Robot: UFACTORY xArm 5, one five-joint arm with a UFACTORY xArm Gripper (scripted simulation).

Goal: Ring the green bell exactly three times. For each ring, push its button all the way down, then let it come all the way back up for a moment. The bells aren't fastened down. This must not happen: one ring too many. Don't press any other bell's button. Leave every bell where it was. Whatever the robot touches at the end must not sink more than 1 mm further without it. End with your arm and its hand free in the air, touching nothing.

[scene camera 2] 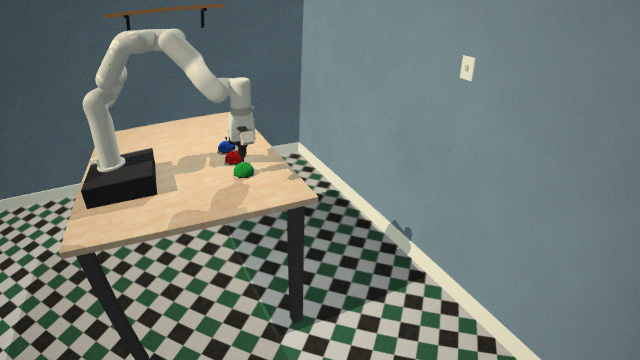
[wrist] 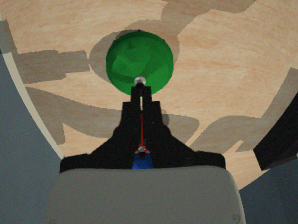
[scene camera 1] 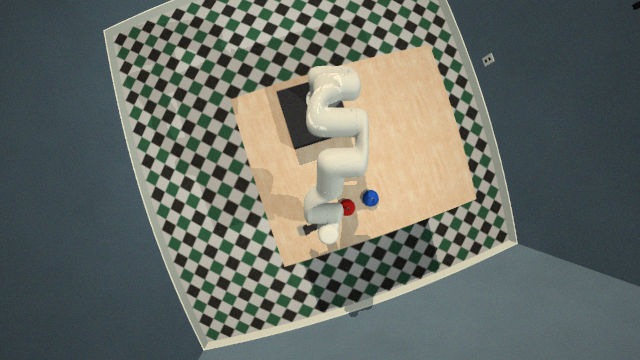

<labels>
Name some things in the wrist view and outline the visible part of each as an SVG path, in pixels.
My gripper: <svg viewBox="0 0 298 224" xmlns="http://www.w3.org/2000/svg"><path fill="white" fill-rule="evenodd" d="M44 224L246 224L241 197L233 176L226 170L224 156L213 152L193 151L172 136L170 129L163 125L160 101L152 101L151 86L144 86L142 88L143 144L146 144L146 149L150 152L154 169L132 169L135 152L138 150L139 145L141 145L140 88L138 86L131 87L130 102L123 102L121 124L114 129L112 137L91 154L85 153L68 156L61 160L60 174L56 176L51 186Z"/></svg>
A green bell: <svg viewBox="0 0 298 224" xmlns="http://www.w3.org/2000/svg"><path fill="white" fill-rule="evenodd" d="M138 30L114 40L107 52L106 72L109 80L118 90L131 96L131 86L136 85L140 88L140 97L142 97L142 88L144 86L151 86L152 94L161 90L172 77L174 65L171 48L164 39L153 33Z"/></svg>
</labels>
